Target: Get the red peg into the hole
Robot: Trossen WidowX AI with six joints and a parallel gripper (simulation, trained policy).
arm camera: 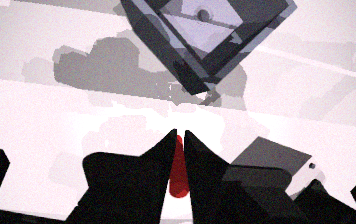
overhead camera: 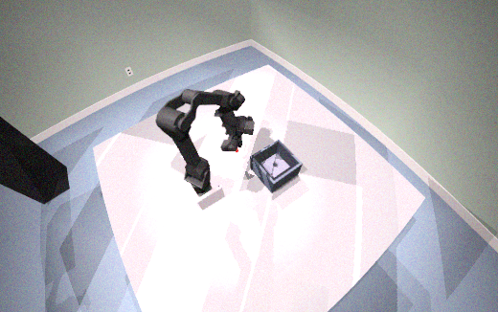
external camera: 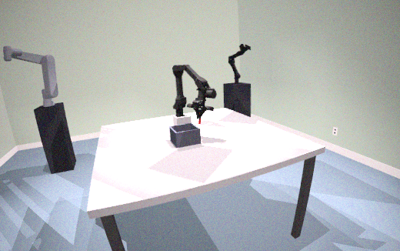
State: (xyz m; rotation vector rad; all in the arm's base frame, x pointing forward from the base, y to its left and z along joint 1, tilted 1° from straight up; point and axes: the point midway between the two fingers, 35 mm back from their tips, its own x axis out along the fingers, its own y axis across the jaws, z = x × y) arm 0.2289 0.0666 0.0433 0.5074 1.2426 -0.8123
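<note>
The grey box is 14 cm to the right of my gripper tip, 9 cm below it and 8 cm ahead of it. The rest, counted from my gripper tip: red peg 2 cm to the left, 1 cm behind.
</note>
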